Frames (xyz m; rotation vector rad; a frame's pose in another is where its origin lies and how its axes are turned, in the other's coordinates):
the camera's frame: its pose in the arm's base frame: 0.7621 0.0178 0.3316 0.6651 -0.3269 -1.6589
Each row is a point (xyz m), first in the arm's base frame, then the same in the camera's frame.
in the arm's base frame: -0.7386 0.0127 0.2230
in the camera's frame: 0.1467 -1.2657 0.8003
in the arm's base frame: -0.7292 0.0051 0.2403
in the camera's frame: 0.1491 -1.2469 0.8096
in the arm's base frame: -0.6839 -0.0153 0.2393
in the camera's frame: 0.1656 -1.2069 0.7851
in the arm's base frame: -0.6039 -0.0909 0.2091
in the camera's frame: 0.2399 -1.1441 0.7254
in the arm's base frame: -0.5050 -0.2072 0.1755
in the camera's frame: 0.3529 -1.0598 0.6579
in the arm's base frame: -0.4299 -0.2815 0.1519
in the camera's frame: 0.4247 -0.9975 0.6061
